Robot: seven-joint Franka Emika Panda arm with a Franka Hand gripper.
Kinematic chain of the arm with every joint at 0, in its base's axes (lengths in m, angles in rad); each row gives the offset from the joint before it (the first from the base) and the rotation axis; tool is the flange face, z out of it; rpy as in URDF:
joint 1: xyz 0 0 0.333 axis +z
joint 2: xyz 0 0 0 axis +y
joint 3: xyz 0 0 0.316 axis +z
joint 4: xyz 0.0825 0 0 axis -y
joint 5: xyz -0.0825 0 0.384 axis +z
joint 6: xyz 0 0 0 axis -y
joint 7: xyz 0.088 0 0 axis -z
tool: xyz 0 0 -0.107 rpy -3.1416 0 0
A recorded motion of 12 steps. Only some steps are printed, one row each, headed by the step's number.
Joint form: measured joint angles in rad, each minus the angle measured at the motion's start. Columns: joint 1, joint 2, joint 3, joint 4, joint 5, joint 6, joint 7.
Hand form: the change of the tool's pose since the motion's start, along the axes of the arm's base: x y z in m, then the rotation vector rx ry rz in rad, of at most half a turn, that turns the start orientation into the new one. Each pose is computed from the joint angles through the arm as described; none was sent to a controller.
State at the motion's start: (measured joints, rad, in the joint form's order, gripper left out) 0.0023 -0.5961 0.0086 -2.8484 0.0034 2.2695 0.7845
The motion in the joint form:
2: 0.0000 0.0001 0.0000 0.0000 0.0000 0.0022 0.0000
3: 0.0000 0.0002 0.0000 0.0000 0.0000 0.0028 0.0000
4: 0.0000 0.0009 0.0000 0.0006 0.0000 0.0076 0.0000
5: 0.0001 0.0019 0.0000 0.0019 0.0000 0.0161 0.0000
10: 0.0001 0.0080 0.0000 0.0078 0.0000 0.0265 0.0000
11: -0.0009 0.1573 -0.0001 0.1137 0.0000 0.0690 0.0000
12: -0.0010 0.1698 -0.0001 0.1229 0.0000 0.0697 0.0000
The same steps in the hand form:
2: 0.0002 0.0000 0.0002 0.0000 -0.0021 0.0000
3: 0.0003 0.0000 0.0002 0.0000 -0.0026 0.0000
4: 0.0010 0.0000 0.0007 0.0001 -0.0073 0.0000
5: 0.0023 0.0001 0.0017 0.0001 -0.0161 0.0001
10: 0.0052 0.0001 0.0032 0.0002 -0.0263 0.0002
11: 0.0441 0.0002 0.0005 0.0013 -0.0254 -0.0004
12: 0.0472 0.0002 -0.0001 0.0014 -0.0228 -0.0005

